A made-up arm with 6 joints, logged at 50 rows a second.
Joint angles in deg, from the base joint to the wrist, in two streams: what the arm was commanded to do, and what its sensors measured. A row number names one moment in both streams.
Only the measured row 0 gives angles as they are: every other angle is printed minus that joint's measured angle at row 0.
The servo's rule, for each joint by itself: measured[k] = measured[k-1] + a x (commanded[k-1-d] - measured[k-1]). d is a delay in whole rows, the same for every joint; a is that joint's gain. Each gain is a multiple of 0.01, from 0.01 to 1. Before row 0 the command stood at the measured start. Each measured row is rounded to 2 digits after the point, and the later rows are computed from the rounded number. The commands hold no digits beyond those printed.
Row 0, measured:
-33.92, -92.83, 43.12, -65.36, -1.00, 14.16
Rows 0 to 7, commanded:
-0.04, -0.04, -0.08, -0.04, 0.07, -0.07
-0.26, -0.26, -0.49, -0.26, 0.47, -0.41
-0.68, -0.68, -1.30, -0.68, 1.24, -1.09
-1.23, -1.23, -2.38, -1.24, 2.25, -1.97
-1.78, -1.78, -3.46, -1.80, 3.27, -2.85
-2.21, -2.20, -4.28, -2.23, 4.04, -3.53
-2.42, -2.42, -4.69, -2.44, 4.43, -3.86
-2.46, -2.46, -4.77, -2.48, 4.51, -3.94
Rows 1 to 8, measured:
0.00, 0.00, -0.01, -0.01, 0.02, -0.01
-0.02, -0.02, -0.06, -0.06, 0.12, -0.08
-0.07, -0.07, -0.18, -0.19, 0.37, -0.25
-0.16, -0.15, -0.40, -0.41, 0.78, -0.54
-0.29, -0.26, -0.71, -0.70, 1.33, -0.93
-0.44, -0.40, -1.07, -1.02, 1.93, -1.37
-0.60, -0.54, -1.43, -1.32, 2.48, -1.79
-0.75, -0.67, -1.76, -1.56, 2.93, -2.16
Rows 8 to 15, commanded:
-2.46, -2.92, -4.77, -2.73, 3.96, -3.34
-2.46, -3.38, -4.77, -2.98, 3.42, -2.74
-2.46, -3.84, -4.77, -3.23, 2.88, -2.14
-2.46, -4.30, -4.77, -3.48, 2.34, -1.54
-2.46, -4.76, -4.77, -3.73, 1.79, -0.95
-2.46, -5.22, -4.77, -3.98, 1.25, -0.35
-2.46, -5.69, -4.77, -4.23, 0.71, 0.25
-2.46, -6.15, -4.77, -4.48, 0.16, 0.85
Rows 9 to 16, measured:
-0.89, -0.83, -2.06, -1.81, 3.16, -2.36
-1.02, -1.01, -2.33, -2.06, 3.22, -2.42
-1.14, -1.21, -2.57, -2.31, 3.15, -2.37
-1.25, -1.43, -2.79, -2.56, 2.97, -2.23
-1.35, -1.66, -2.99, -2.81, 2.71, -2.01
-1.44, -1.91, -3.17, -3.06, 2.39, -1.73
-1.52, -2.17, -3.33, -3.31, 2.02, -1.39
-1.60, -2.45, -3.47, -3.56, 1.61, -1.01

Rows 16 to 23, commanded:
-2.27, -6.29, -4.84, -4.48, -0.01, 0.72
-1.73, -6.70, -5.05, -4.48, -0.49, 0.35
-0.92, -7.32, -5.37, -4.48, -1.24, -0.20
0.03, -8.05, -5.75, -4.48, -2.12, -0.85
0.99, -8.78, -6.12, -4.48, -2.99, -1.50
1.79, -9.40, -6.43, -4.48, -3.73, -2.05
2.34, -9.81, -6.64, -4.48, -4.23, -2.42
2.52, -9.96, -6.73, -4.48, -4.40, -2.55
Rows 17 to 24, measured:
-1.65, -2.72, -3.61, -3.75, 1.25, -0.72
-1.66, -3.00, -3.75, -3.90, 0.87, -0.54
-1.60, -3.30, -3.91, -4.02, 0.41, -0.48
-1.47, -3.63, -4.09, -4.12, -0.15, -0.54
-1.27, -3.99, -4.29, -4.20, -0.77, -0.70
-1.03, -4.37, -4.50, -4.26, -1.42, -0.93
-0.76, -4.75, -4.71, -4.31, -2.04, -1.18
-0.50, -5.11, -4.91, -4.35, -2.56, -1.41

